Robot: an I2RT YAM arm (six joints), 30 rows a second.
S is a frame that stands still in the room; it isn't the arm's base.
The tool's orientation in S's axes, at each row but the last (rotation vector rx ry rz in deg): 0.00 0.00 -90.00; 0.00 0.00 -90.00; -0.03 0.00 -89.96; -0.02 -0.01 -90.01; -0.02 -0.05 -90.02; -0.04 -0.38 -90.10; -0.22 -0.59 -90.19; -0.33 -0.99 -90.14; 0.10 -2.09 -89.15; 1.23 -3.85 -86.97; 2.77 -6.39 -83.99; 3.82 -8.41 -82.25
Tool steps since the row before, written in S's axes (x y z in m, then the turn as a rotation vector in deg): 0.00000 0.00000 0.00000 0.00 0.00 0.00; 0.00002 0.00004 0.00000 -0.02 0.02 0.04; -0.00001 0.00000 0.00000 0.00 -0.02 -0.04; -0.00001 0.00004 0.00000 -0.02 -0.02 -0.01; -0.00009 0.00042 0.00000 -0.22 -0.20 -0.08; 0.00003 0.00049 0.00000 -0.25 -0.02 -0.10; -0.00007 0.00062 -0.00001 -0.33 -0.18 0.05; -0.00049 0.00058 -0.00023 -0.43 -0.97 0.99; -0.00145 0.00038 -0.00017 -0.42 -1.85 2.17; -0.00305 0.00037 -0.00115 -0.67 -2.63 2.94; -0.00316 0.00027 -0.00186 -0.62 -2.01 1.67; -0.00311 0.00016 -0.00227 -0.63 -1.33 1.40
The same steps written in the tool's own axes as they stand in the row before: 0.00000 0.00000 0.00000 0.00 0.00 0.00; -0.00004 0.00002 0.00000 -0.02 -0.02 0.04; 0.00000 -0.00001 0.00000 0.02 0.00 -0.04; -0.00004 -0.00001 0.00000 0.02 -0.02 -0.01; -0.00042 -0.00009 0.00000 0.20 -0.22 -0.08; -0.00049 0.00003 0.00000 0.02 -0.25 -0.10; -0.00062 -0.00007 0.00000 0.18 -0.33 0.05; -0.00058 -0.00049 -0.00022 0.99 -0.42 0.98; -0.00040 -0.00145 -0.00013 1.89 -0.39 2.14; -0.00056 -0.00309 -0.00096 2.68 -0.64 2.90; -0.00067 -0.00329 -0.00151 2.01 -0.66 1.65; -0.00069 -0.00334 -0.00180 1.32 -0.61 1.42
